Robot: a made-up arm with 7 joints. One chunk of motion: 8 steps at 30 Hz.
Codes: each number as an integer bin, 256 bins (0 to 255) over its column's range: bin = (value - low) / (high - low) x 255, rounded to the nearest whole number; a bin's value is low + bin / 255 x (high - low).
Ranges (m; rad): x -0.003..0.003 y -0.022..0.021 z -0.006..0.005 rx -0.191..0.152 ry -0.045..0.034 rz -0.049..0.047
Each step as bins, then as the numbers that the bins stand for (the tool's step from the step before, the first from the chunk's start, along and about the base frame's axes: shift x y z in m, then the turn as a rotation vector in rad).
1 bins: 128 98 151 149 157 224
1 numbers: 0.00001 -0.00547 0.00051 0.00942 0.00364 0.03533
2 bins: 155 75 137 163 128 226
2 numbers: 0.00065 -0.00935 -0.00009 0.02825 -0.00535 0.03608
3 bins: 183 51 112 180 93 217
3 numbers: 0.00131 -0.01340 -0.00117 0.05112 -0.01619 0.03269
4 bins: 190 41 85 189 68 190
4 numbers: 0.00147 -0.01509 -0.00233 0.06322 -0.02393 0.02253
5 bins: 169 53 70 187 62 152
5 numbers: 0.00098 -0.01306 -0.00298 0.06053 -0.02579 0.00822
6 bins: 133 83 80 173 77 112
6 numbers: 0.00013 -0.00800 -0.00255 0.04170 -0.02115 -0.00684
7 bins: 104 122 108 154 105 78
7 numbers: -0.00055 -0.00143 -0.00134 0.01615 -0.01247 -0.01964
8 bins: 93 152 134 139 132 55
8 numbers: -0.00081 0.00363 -0.00022 -0.00403 -0.00411 -0.02829
